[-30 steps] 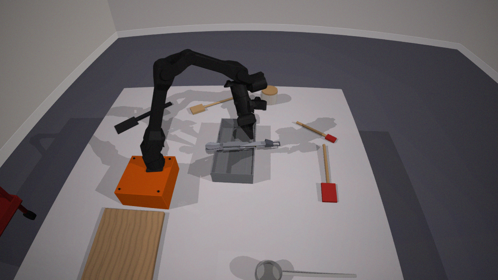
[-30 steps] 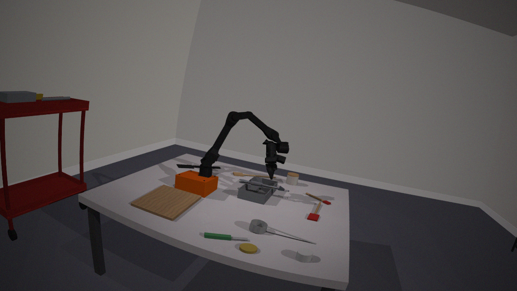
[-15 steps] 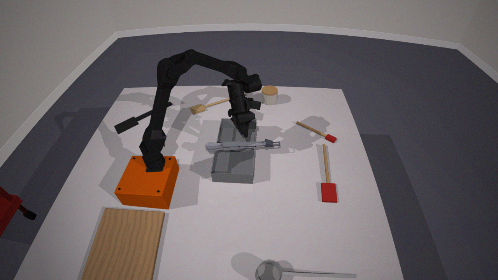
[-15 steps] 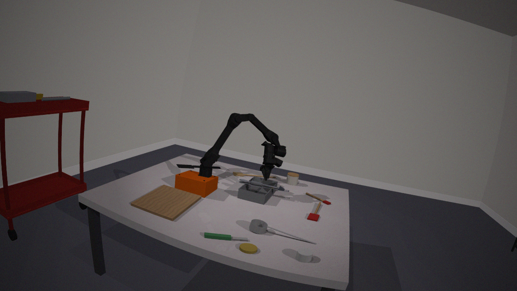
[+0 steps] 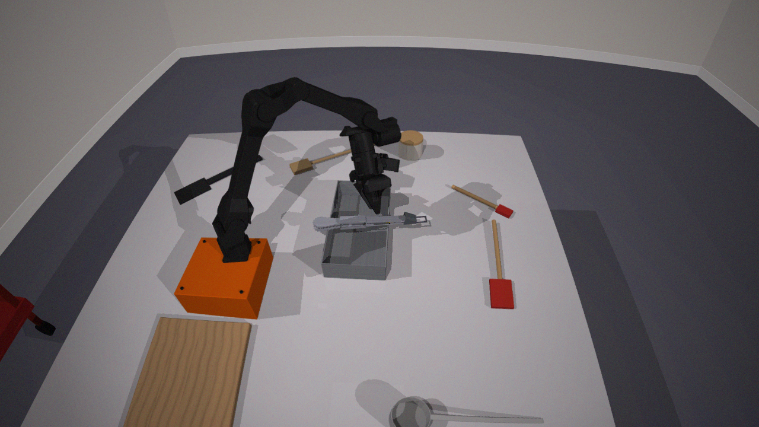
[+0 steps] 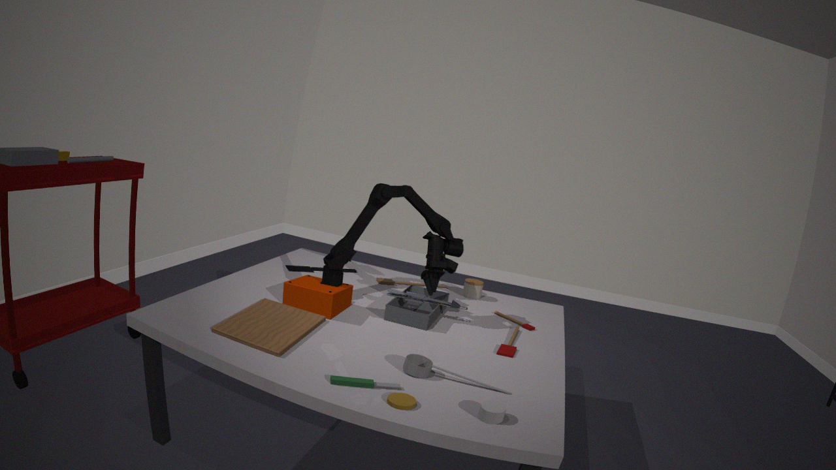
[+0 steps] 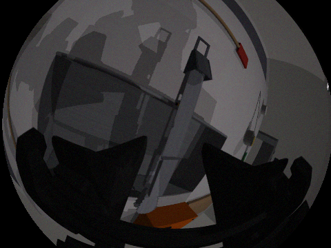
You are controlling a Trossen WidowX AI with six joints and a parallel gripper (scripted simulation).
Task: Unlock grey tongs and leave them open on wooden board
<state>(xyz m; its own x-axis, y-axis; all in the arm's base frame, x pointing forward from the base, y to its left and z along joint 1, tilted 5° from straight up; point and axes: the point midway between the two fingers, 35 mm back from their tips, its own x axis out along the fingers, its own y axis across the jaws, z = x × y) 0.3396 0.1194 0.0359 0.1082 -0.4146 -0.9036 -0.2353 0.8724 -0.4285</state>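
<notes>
My gripper tip is 4 cm past the roasting tin and 6 cm above it. Also, from my gripper tip: lidded jar 14 cm ahead, 35 cm to the left, 5 cm below; black spatula 52 cm behind, 28 cm to the left, 8 cm below; wooden board 44 cm behind, 44 cm to the right, 8 cm below.
</notes>
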